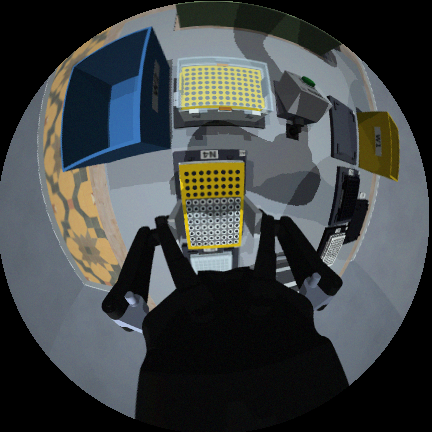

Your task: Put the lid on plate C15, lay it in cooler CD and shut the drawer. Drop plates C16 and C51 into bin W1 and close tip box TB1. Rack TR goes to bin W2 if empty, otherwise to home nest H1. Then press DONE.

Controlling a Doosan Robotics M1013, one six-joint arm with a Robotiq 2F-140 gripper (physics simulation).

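Frame: origin at the arm's base, x ahead, y left, z up, level; metres.
Seen in the pictures: gripper, between the fingertips: (212, 206).
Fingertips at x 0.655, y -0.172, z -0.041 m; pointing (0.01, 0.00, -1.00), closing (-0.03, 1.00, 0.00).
Note:
Offsets run from my fingertips to a thing's top centre. "*": to the spot under its first point.
My gripper (212, 206) is shut on the yellow rack, with one pad against each long side. The yellow rack @(dx -0.004, dy +0.000, dz +0.028 m) (212, 180) is at nest N4; its far part shows empty holes and its near part is filled with pale round tubes. A tip box @(dx -0.181, dy +0.019, dz +0.029 m) (222, 87) with yellow tips and clear walls stands beyond it. The blue bin W2 @(dx -0.180, dy -0.136, dz +0.072 m) (125, 117) is at upper left, the yellow bin W1 @(* dx -0.151, dy +0.442, dz +0.060 m) (387, 157) at far right. The DONE button @(* dx -0.219, dy +0.156, dz +0.025 m) (308, 81) is green, on a grey box. A pale plate @(dx +0.176, dy -0.003, dz -0.020 m) (212, 263) shows partly below the rack. Plate labels cannot be read.
A flat dark tray @(dx -0.185, dy +0.344, dz -0.030 m) (343, 130) lies beside bin W1. Black plates @(dx -0.006, dy +0.381, dz -0.022 m) (347, 197) @(* dx +0.093, dy +0.515, dz -0.037 m) (356, 225) and a white plate @(dx +0.169, dy +0.376, dz -0.022 m) (333, 248) stand at the right. A green block (250, 16) is at the far edge. Pale bars right of the rack are partly hidden by the finger linkage.

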